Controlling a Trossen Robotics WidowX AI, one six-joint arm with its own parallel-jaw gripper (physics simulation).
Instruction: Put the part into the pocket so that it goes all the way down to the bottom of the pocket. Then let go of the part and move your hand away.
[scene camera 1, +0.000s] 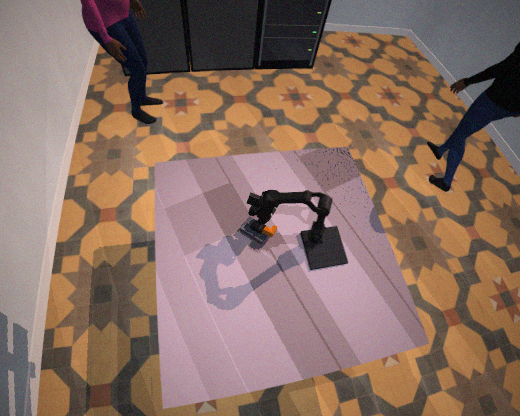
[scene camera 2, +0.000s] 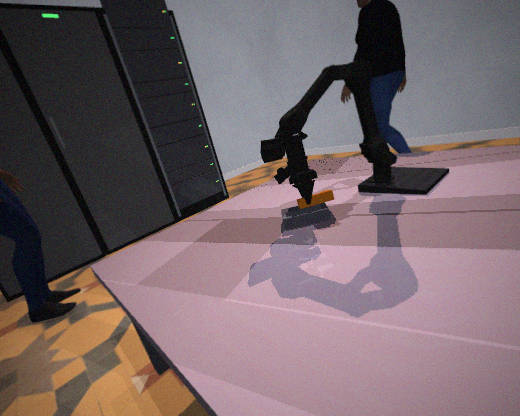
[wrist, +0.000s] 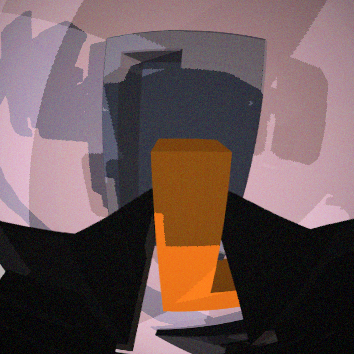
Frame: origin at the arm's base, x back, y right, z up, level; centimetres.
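Seen in the pictures: gripper, fingertip midpoint: (scene camera 2: 308, 204) (wrist: 186, 195); arm's base at its link origin: (scene camera 1: 315, 238) (scene camera 2: 382, 179) (wrist: 245, 345).
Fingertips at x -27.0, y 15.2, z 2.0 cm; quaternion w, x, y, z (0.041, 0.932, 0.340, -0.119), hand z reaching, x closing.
Pixels of each thing's top centre, then the offset from my fingertips to it. Level surfaces: height alone.
- orange L-shaped part at its top centre: (wrist: 207, 271) (scene camera 2: 312, 192) (scene camera 1: 266, 225) dz +2.8, dx +2.9, dy -0.9 cm
- dark grey block at its top centre: (wrist: 168, 156) (scene camera 2: 303, 209) (scene camera 1: 255, 228) dz -0.8, dx -2.1, dy +0.7 cm
- pink table at its surface level: dz -4.4 cm
The orange L-shaped part (scene camera 1: 270, 230) (scene camera 2: 322, 198) (wrist: 192, 180) is between the fingers of my gripper (scene camera 1: 260, 228) (scene camera 2: 308, 201) (wrist: 186, 195), which is shut on it. In the wrist view its long bar points up the picture and its short foot is at the near end, to the right. The dark grey block (scene camera 1: 258, 240) (scene camera 2: 307, 218) (wrist: 225, 47) lies below the part. Its L-shaped pocket (wrist: 129, 120) shows as a dark channel along the block's left side, with a short leg at the far end. The part is above the block, outside the pocket. The part and fingers hide the block's near portion.
The arm's black base plate (scene camera 1: 327, 255) (scene camera 2: 407, 181) stands on the pink table (scene camera 1: 210, 350) (scene camera 2: 300, 370), to the right of the block in both scene views. Shadows of the arm fall across the table. Two people and dark cabinets (scene camera 1: 222, 35) (scene camera 2: 75, 125) are beyond the table.
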